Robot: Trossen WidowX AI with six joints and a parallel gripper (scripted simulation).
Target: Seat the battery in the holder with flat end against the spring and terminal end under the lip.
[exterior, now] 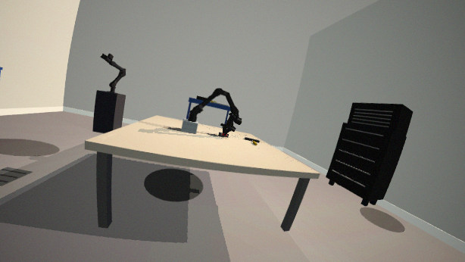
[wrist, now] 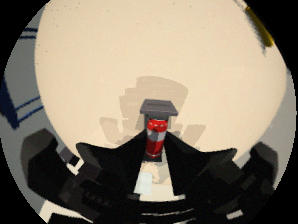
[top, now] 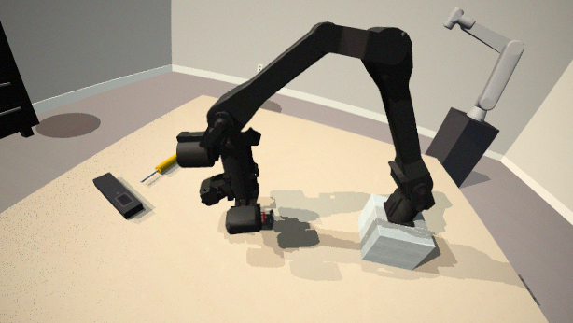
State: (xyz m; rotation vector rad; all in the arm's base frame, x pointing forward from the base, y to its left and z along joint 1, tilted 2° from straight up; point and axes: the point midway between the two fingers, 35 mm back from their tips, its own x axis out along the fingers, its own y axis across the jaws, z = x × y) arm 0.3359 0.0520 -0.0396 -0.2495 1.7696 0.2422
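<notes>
Right now my gripper tip is 10 mm below the battery. The rest, counted from my gripper tip: black remote-like block (330 mm ahead, 50 mm to the left); then yellow-handled screwdriver (290 mm ahead, 80 mm to the right).
</notes>
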